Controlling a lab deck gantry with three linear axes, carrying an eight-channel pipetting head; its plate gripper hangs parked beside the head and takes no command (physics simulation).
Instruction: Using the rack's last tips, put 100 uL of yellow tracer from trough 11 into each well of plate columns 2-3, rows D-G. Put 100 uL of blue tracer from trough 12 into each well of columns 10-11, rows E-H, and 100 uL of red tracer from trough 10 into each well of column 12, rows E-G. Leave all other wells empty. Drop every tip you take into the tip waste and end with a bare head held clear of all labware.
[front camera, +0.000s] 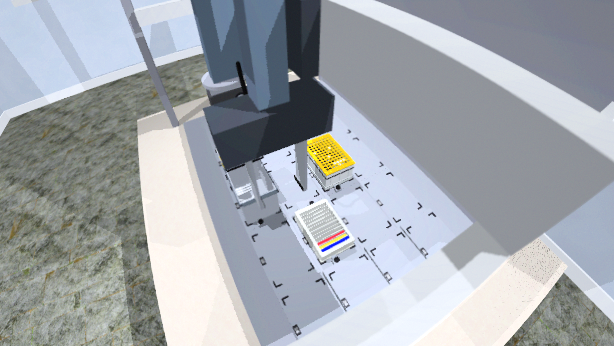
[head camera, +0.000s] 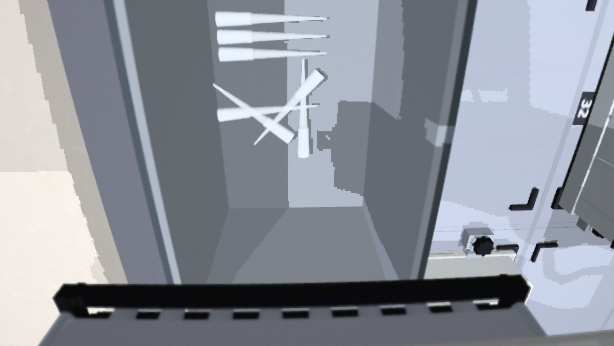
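Observation:
The pipetting head is over the tip waste. Its nozzles do not show, so whether it bears tips cannot be told. Several clear-white tips lie in the waste, three parallel and others crossed. My gripper hangs beside the head, its two fingers wide apart with nothing between them. The trough block stands in front, with red, yellow and blue strips at its near end. The yellow tip rack holds a few pale tips near one corner. The well plate cannot be made out.
A pale cylindrical container stands behind the head. A long grey gantry beam crosses above the deck at the right. Black corner brackets and a black knob lie right of the waste. A dark grey block shows at the right edge.

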